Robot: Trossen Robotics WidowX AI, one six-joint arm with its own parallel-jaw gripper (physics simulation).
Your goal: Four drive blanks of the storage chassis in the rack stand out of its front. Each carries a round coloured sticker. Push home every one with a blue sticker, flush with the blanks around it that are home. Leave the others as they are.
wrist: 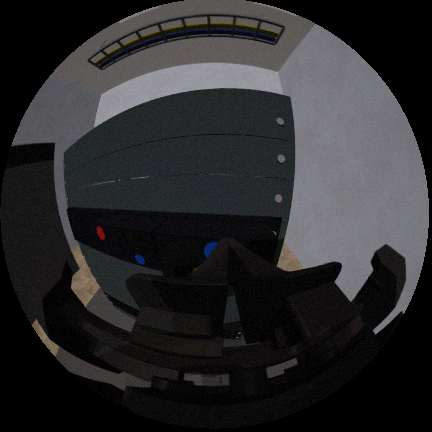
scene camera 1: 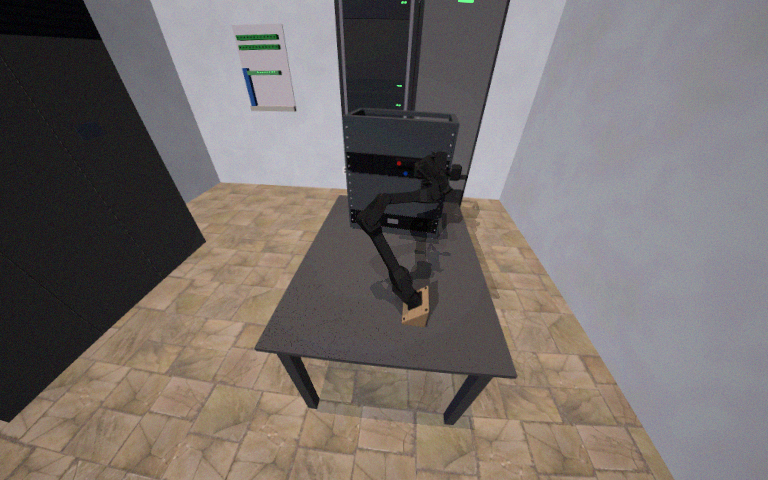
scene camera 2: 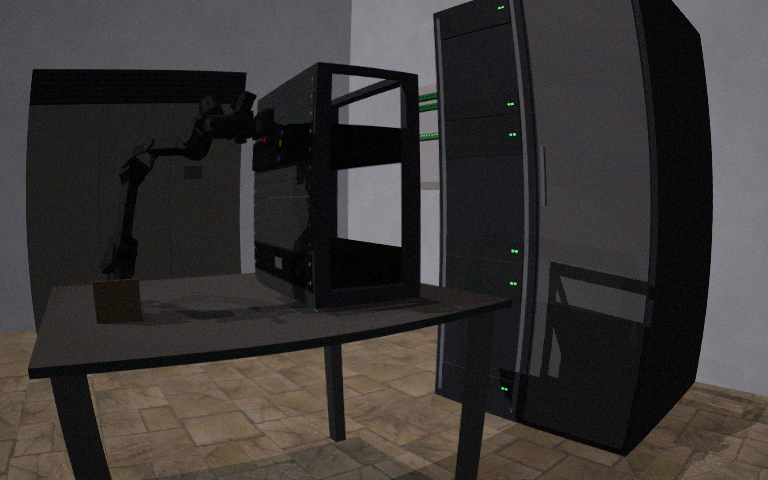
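Note:
The black storage chassis (scene camera 1: 368, 163) (scene camera 2: 297, 144) (wrist: 175, 242) sits in the upper half of the rack (scene camera 1: 396, 135) (scene camera 2: 322, 186) (wrist: 200, 155). A red sticker (scene camera 1: 398, 163) (scene camera 2: 264, 139) (wrist: 100, 233) is at its left. A blue sticker (scene camera 1: 405, 173) (scene camera 2: 278, 158) (wrist: 140, 259) is lower, right of the red. Another blue sticker (scene camera 2: 282, 133) (wrist: 211, 249) is farther right, above a yellow sticker (scene camera 2: 279, 143) (wrist: 196, 270) that the fingers mostly hide in the wrist view. My gripper (scene camera 2: 271, 118) (wrist: 226, 242) is shut and empty, its tips before the chassis's right part; contact and blank depths cannot be told.
The rack stands on the dark table (scene camera 1: 339, 316) (scene camera 2: 226, 333). Another black unit (scene camera 1: 373, 220) (scene camera 2: 291, 268) is low in the rack. The arm rises from a wooden wedge (scene camera 1: 416, 319) (scene camera 2: 117, 301). A tall cabinet (scene camera 1: 461, 67) (scene camera 2: 583, 169) stands behind the rack.

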